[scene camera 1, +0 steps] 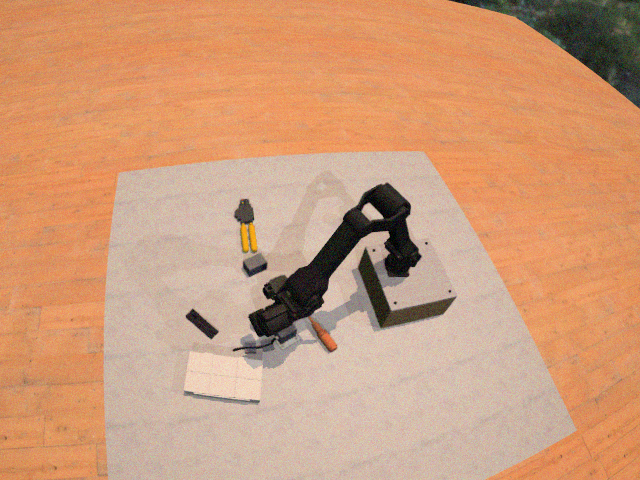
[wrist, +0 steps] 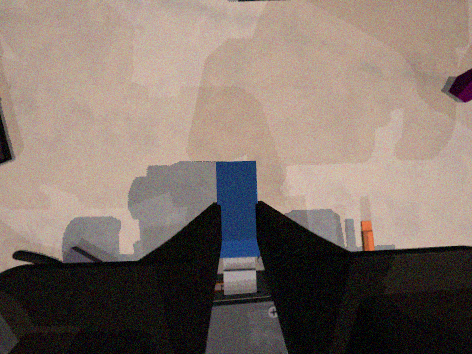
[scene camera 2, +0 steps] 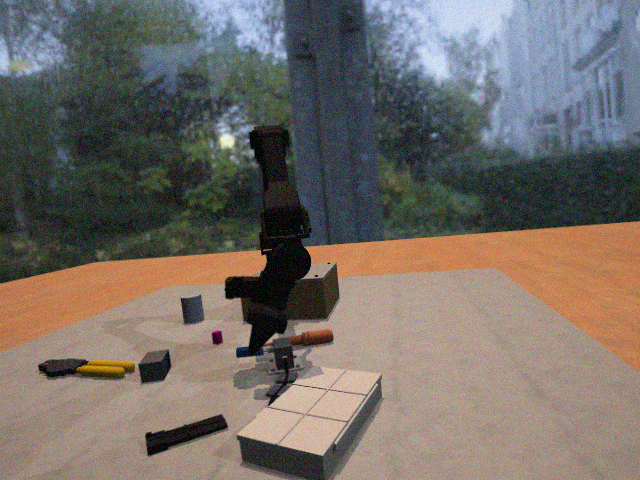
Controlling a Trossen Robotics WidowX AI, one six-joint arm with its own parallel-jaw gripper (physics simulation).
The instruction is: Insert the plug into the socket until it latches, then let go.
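Places are measured from the arm's base along level axes (x back, y left, z down), in centimetres.
Where they show: gripper, fingertip midpoint: (wrist: 237, 209) (scene camera 2: 250, 352); arm's base, link origin: (scene camera 1: 396, 267).
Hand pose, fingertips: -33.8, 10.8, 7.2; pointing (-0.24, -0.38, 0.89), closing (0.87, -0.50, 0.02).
Note:
Things, the pixels of their top centre, and the offset from my fingertips, as dx, dy, dz. "spot": a spot on its surface instead.
- plug, top centre: (wrist: 238, 228) (scene camera 2: 254, 346) +0.4, +0.8, -0.9
- socket, top centre: (wrist: 221, 341) (scene camera 2: 282, 342) (scene camera 1: 284, 330) +2.0, +5.4, -1.3
- orange screwdriver, top centre: (scene camera 2: 295, 334) (scene camera 1: 318, 326) +11.3, +3.5, +0.5
- white tiled box, top centre: (scene camera 2: 317, 400) (scene camera 1: 223, 375) -13.8, +18.4, -0.3
- Black bar, top centre: (scene camera 2: 186, 425) (scene camera 1: 201, 322) -20.4, +2.4, +1.6
- grey block, top centre: (scene camera 2: 154, 356) (scene camera 1: 255, 261) -5.8, -17.3, -0.3
- pliers, surface spot: (scene camera 2: 105, 370) (scene camera 1: 242, 241) spot: -9.7, -25.9, +1.5
- grey cylinder, top centre: (scene camera 2: 190, 295) +25.1, -34.0, -3.8
- magenta cube, top centre: (scene camera 2: 216, 331) +10.9, -15.6, +0.7
My gripper (scene camera 2: 251, 352) (wrist: 237, 209) is shut on the blue plug, low over the mat. The plug (scene camera 2: 245, 352) (wrist: 237, 215) lies lengthwise between the fingertips, its pale nose pointing to the socket. The socket (scene camera 1: 285, 334) (scene camera 2: 283, 353) (wrist: 245, 327) is a grey block on a pale base, with a dark cable from its far side. In the wrist view the nose reaches the socket's dark front edge, and a bit of orange rim shows left of it. A stretch of pale nose shows between blue body and socket. How the nose tip sits at the opening is hidden.
An orange screwdriver (scene camera 1: 324, 337) (scene camera 2: 316, 337) lies beside the socket. A white tiled box (scene camera 1: 222, 377) (scene camera 2: 320, 408) stands near the cable. Black bar (scene camera 1: 201, 323) (scene camera 2: 186, 434), grey block (scene camera 1: 254, 264) (scene camera 2: 155, 365), pliers (scene camera 1: 245, 237) (scene camera 2: 105, 370), grey cylinder (scene camera 2: 192, 308) and magenta cube (scene camera 2: 217, 337) stand around.

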